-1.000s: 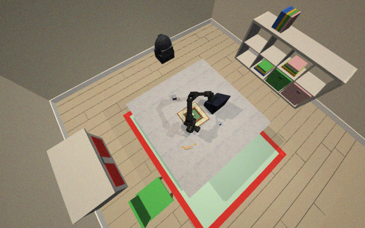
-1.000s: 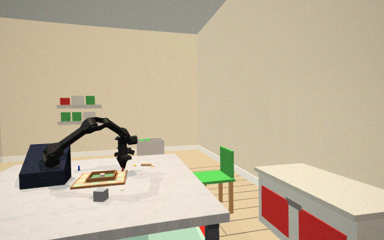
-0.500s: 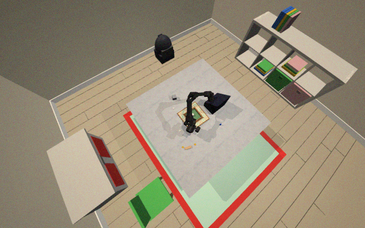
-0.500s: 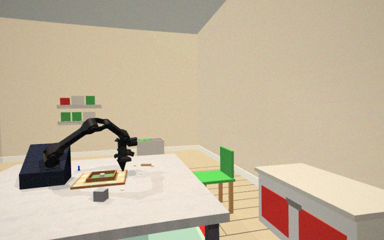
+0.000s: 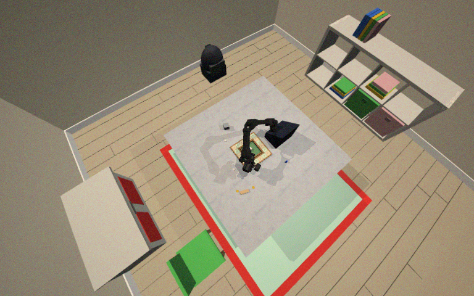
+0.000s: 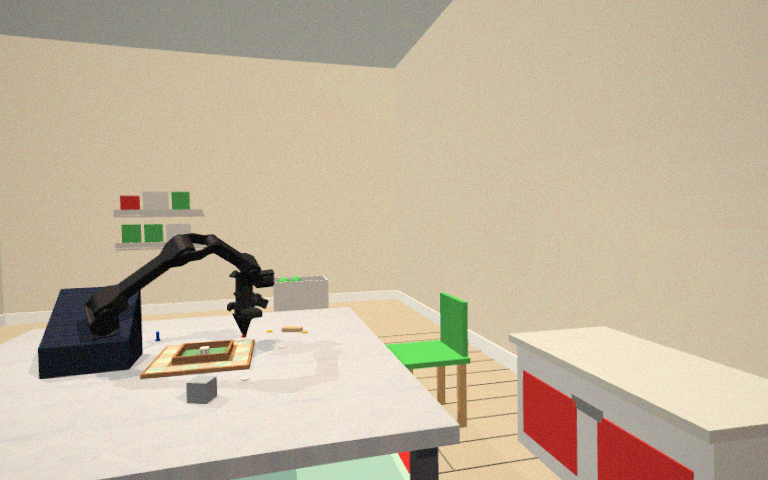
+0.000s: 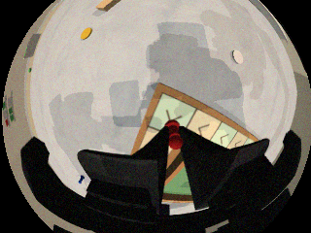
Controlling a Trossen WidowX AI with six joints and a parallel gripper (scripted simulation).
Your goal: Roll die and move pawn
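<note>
Now: the green dice tray 130 mm behind my gripper tip, 90 mm to the right of it and 30 mm below it. The rest, counted from my gripper tip: white die 130 mm behind, 100 mm to the right, 10 mm below; blue pawn 270 mm behind, 220 mm to the left, 20 mm below; red pawn 10 mm above.
</note>
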